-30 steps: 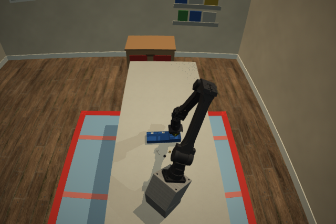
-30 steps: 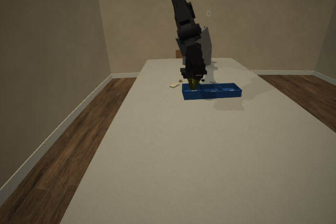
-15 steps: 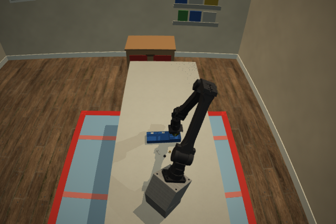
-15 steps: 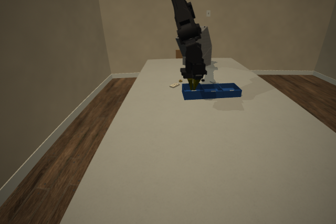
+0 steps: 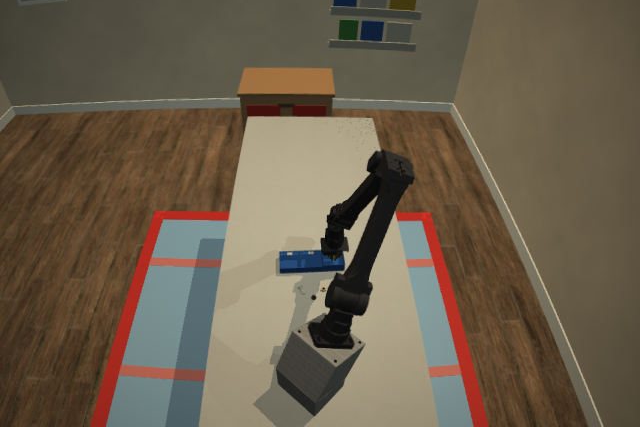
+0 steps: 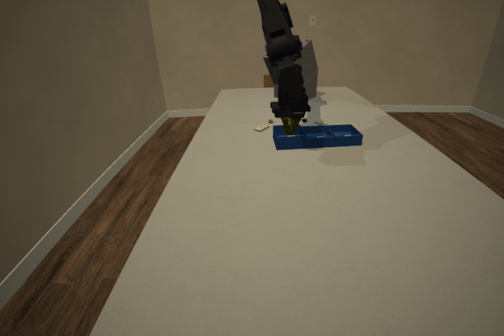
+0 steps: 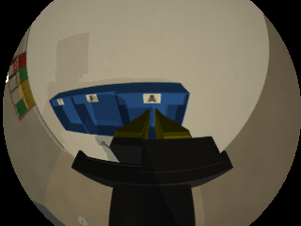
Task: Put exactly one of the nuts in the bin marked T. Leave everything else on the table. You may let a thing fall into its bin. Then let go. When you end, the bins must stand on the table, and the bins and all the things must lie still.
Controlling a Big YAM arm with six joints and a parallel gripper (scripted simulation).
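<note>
Now: hand 20 mm short of the blue bin unit, 80 mm to the right of it and 10 mm above it. Round my hand: small grey screw: 90 mm behind, 150 mm to the left, 20 mm below; then black nut: 140 mm behind, 120 mm to the left, 20 mm below; then white domino: 130 mm behind, 50 mm to the right, 20 mm below.
</note>
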